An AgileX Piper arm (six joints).
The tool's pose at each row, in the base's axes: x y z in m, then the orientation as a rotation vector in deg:
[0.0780, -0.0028, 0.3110, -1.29, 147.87, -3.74]
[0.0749, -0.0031, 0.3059, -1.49, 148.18, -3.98]
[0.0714, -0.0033, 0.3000, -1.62, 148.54, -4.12]
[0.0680, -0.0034, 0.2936, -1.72, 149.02, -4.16]
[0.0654, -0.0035, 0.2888, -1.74, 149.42, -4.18]
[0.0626, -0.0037, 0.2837, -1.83, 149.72, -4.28]
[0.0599, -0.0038, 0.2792, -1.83, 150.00, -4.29]
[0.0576, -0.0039, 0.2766, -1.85, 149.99, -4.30]
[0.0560, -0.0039, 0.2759, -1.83, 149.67, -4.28]
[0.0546, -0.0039, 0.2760, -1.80, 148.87, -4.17]
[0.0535, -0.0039, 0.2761, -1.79, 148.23, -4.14]
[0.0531, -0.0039, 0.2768, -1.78, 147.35, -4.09]
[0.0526, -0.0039, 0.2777, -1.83, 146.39, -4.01]
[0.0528, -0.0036, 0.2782, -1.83, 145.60, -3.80]
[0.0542, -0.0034, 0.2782, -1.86, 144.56, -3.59]
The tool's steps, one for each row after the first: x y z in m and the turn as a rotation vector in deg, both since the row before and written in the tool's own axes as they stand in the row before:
[0.0053, 0.0000, 0.0027, 0.12, 0.31, -0.20]
[0.0061, 0.0001, 0.0032, 0.06, 0.36, -0.13]
[0.0062, 0.0003, 0.0037, -0.01, 0.48, -0.09]
[0.0047, 0.0002, 0.0028, 0.00, 0.40, -0.02]
[0.0050, 0.0001, 0.0030, 0.04, 0.30, -0.09]
[0.0046, 0.0002, 0.0025, 0.00, 0.28, -0.01]
[0.0033, 0.0001, 0.0011, 0.00, -0.01, -0.02]
[0.0017, 0.0001, -0.0002, 0.00, -0.32, 0.02]
[0.0012, 0.0000, -0.0008, -0.05, -0.80, 0.05]
[0.0009, 0.0000, -0.0007, 0.00, -0.64, 0.02]
[0.0000, 0.0000, -0.0008, -0.01, -0.88, 0.03]
[-0.0001, 0.0000, -0.0010, -0.04, -0.96, -0.01]
[-0.0005, 0.0003, -0.0003, -0.13, -0.80, 0.06]
[-0.0012, 0.0002, 0.0008, -0.13, -1.05, 0.04]

